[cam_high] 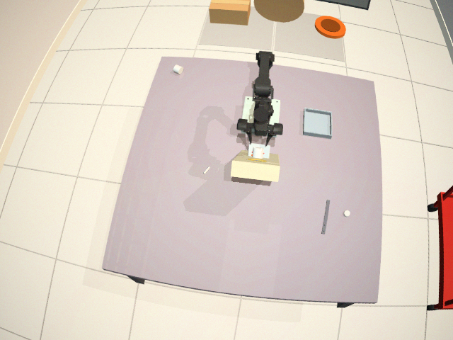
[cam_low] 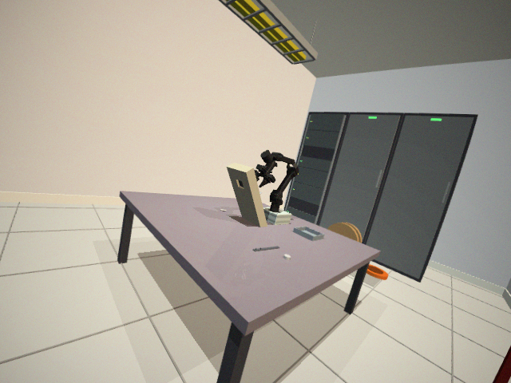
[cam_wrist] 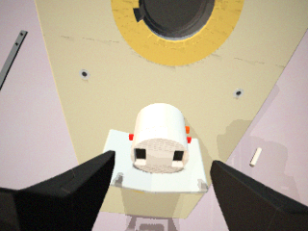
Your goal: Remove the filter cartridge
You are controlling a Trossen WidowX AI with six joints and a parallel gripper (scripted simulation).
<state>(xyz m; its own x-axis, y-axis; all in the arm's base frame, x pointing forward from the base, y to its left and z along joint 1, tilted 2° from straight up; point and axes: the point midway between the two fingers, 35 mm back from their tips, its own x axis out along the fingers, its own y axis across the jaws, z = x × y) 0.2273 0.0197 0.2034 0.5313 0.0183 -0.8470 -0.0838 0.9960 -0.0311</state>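
Right now my gripper tip is 20 mm short of the round filter cartridge and 30 mm above it. The rest, counted from my gripper tip: blue-grey tray (330 mm behind, 260 mm to the left, 240 mm below); small white stick (50 mm ahead, 230 mm to the right, 240 mm below).
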